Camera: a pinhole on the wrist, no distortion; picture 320 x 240 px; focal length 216.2 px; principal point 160.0 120.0 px. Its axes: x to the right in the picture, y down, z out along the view. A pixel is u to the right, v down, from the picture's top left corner.
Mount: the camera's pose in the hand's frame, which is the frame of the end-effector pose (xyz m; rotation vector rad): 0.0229 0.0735 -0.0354 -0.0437 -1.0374 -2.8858
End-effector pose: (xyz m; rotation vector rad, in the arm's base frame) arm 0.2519 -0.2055 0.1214 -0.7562 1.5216 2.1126
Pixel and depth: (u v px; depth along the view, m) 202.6 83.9 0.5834
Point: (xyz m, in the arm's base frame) -0.0580 -0.0247 0.6436
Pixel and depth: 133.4 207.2 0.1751
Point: 0.1054 -0.1085 0.2195
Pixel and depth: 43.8 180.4 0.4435
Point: -0.1932 0.0717 0.2364
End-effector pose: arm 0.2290 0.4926 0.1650 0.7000 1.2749 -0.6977
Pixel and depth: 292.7 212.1 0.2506
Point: 0.4609 0.4034 0.3313
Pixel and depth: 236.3 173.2 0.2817
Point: 0.5082 0.4332 0.2844
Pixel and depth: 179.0 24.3 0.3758
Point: 0.6613 0.6424 0.2443
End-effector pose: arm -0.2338 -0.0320 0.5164 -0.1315 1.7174 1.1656
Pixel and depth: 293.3 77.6 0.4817
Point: -0.1508 0.2986 1.0025
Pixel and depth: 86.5 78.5 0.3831
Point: -0.3832 0.3835 0.6399
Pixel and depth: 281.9 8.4 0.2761
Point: -0.2994 0.1639 0.8465
